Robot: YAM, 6 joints.
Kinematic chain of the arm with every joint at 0, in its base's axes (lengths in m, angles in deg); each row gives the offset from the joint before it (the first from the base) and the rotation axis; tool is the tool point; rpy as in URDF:
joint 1: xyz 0 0 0.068 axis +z
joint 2: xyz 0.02 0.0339 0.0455 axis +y
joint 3: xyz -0.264 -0.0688 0 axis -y
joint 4: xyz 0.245 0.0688 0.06 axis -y
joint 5: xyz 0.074 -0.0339 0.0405 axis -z
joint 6: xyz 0.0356 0 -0.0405 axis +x
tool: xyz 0 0 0 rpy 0 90 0
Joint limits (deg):
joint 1: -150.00..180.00
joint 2: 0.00..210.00
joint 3: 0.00..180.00
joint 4: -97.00..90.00
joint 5: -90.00..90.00
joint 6: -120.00..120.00
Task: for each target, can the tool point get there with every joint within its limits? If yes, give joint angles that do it. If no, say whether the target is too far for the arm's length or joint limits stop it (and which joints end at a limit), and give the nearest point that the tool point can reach.
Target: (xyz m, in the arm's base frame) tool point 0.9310 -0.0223 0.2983
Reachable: no: too far | nearest point 0.6332 -0.0152 0.2379 | short by 0.304 m
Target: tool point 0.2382 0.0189 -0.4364
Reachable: no: joint limits stop it (at a limit: joint 2) | nearest point 0.2395 0.0190 -0.3802 | short by 0.056 m
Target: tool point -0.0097 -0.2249 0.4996
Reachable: yes | joints -88.91 62.89 71.92 21.01 23.05 -26.61
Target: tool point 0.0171 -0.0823 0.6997
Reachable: yes | joints 83.41 85.05 163.54 54.82 47.98 -1.28
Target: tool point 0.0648 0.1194 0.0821
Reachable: yes | joints 63.55 81.58 20.75 -38.31 7.87 -40.72
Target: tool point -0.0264 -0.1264 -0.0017
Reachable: yes | joints -110.31 136.05 34.75 -52.23 -32.45 85.05
